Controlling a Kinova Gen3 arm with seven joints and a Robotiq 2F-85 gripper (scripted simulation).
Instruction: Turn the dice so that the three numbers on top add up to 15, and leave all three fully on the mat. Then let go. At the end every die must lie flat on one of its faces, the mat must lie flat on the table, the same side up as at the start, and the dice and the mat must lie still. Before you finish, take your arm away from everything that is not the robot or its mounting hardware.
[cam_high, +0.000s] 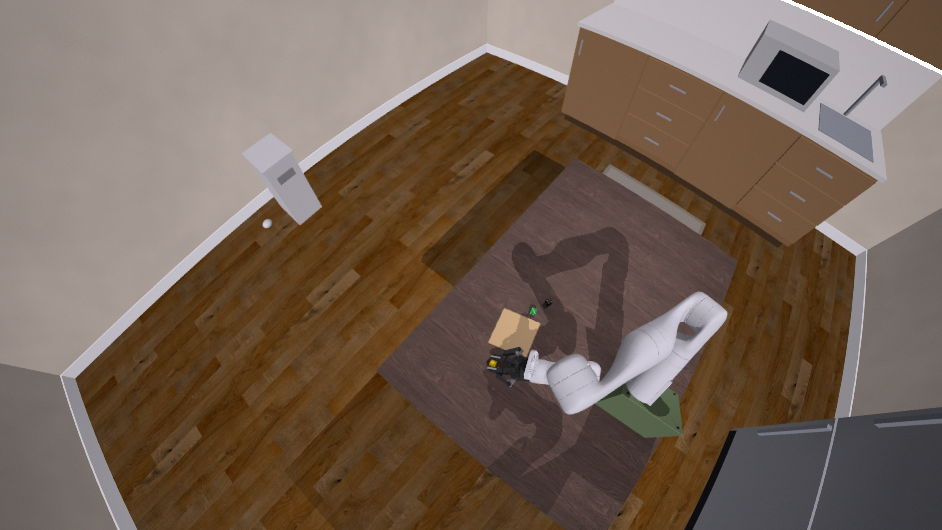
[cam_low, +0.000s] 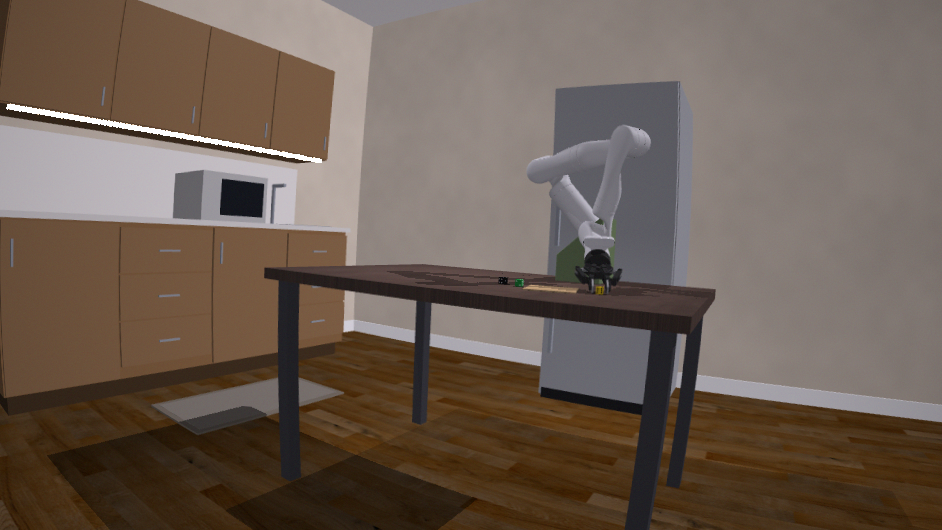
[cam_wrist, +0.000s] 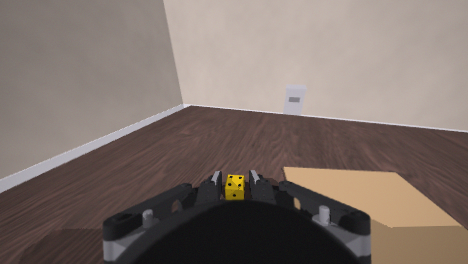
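My gripper is now 1 cm above the yellow die. The rest, counted from my hand: black die 30 cm to the right, 1 cm below; green die 2 cm ahead, 23 cm to the right, 1 cm below; tan mat 2 cm ahead, 13 cm to the right, 2 cm below.
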